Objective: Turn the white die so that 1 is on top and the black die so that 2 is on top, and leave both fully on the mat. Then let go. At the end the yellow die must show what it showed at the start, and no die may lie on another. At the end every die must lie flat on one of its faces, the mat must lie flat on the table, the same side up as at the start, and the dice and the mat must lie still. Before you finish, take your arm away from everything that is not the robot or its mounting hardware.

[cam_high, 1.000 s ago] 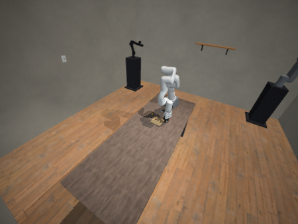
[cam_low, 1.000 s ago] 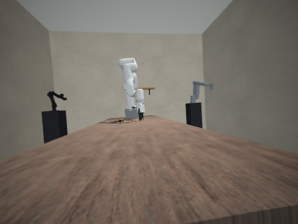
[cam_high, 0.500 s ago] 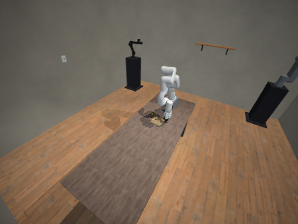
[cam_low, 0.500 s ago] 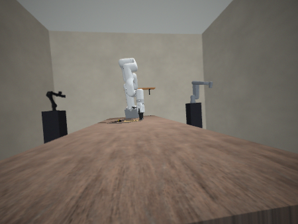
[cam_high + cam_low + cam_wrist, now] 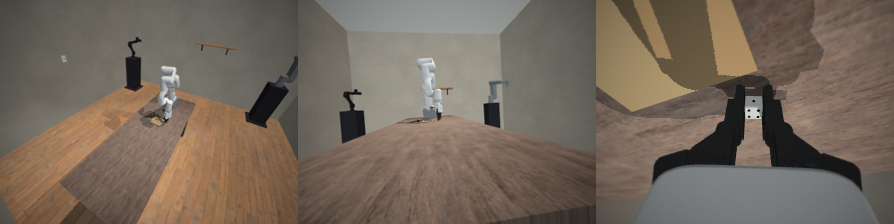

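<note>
Now: hand 100 mm to the left of the tan mat, 50 mm short of it and 20 mm above it. The rest, counted from my hand: small yellow die (230 mm to the right, 30 mm behind, 10 mm below); then white die (10 mm to the left, 10 mm below); then black die (210 mm to the right, 30 mm ahead, 10 mm below).
</note>
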